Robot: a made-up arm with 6 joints. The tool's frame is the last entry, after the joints.
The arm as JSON. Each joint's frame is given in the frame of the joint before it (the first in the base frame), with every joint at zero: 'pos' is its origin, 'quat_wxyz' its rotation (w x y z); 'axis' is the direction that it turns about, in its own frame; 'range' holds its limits. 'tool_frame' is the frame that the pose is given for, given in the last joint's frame.
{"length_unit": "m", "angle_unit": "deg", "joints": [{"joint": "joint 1", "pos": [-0.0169, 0.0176, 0.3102], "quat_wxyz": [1.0, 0.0, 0.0, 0.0], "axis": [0.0, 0.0, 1.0], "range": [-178.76, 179.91]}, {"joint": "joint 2", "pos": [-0.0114, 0.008, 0.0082], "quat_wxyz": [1.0, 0.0, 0.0, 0.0], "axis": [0.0, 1.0, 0.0], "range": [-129.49, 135.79]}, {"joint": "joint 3", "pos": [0.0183, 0.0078, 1.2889], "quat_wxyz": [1.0, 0.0, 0.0, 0.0], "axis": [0.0, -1.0, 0.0], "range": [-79.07, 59.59]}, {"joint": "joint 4", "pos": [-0.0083, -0.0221, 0.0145], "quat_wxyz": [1.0, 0.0, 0.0, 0.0], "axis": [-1.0, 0.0, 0.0], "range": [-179.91, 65.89]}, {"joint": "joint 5", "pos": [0.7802, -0.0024, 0.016], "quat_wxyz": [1.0, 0.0, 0.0, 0.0], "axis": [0.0, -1.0, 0.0], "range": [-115.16, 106.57]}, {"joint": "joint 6", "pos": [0.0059, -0.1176, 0.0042], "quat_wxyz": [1.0, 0.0, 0.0, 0.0], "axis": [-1.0, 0.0, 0.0], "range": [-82.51, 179.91]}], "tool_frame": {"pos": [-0.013, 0.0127, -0.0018], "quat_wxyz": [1.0, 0.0, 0.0, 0.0]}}
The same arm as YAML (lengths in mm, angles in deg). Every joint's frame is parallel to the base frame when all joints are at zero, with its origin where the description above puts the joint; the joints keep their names.
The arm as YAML. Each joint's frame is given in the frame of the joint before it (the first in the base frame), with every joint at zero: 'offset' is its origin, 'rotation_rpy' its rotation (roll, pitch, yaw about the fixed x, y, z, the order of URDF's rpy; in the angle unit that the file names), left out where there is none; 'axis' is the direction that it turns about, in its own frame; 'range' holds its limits. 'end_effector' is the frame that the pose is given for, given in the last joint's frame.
length_unit: mm
angle_unit: deg
chain:
  - id: joint 1
    offset: [-16.9, 17.6, 310.2]
    axis: [0.0, 0.0, 1.0]
    range: [-178.76, 179.91]
  - id: joint 2
    offset: [-11.4, 8.0, 8.2]
    axis: [0.0, 1.0, 0.0]
    range: [-129.49, 135.79]
  - id: joint 3
    offset: [18.3, 7.8, 1288.9]
    axis: [0.0, -1.0, 0.0]
    range: [-79.07, 59.59]
  - id: joint 4
    offset: [-8.3, -22.1, 14.5]
    axis: [-1.0, 0.0, 0.0]
    range: [-179.91, 65.89]
  - id: joint 5
    offset: [780.2, -2.4, 16.0]
    axis: [0.0, -1.0, 0.0]
    range: [-115.16, 106.57]
  - id: joint 6
    offset: [5.9, -117.6, 4.2]
    axis: [-1.0, 0.0, 0.0]
    range: [-82.51, 179.91]
end_effector:
  offset: [-13.0, 12.7, -1.8]

